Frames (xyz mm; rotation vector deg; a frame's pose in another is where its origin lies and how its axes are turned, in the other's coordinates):
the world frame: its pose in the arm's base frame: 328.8 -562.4 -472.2 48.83 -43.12 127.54
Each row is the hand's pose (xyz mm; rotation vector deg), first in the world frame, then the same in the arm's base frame.
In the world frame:
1: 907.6 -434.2 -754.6 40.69 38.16 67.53
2: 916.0 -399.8 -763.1 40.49 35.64 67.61
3: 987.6 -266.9 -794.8 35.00 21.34 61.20
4: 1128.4 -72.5 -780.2 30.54 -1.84 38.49
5: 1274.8 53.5 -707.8 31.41 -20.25 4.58
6: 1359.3 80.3 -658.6 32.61 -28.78 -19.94
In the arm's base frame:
1: -172.8 549.1 -164.7 11.33 1.89 -151.67
2: -205.6 536.0 -173.5 8.55 3.33 -151.26
3: -355.0 498.0 -178.4 -9.52 15.02 -154.64
4: -572.6 413.0 -121.0 -50.81 26.06 -161.44
5: -723.1 334.0 -4.2 87.73 -18.39 138.77
6: -774.3 312.5 80.6 98.31 -7.70 110.93

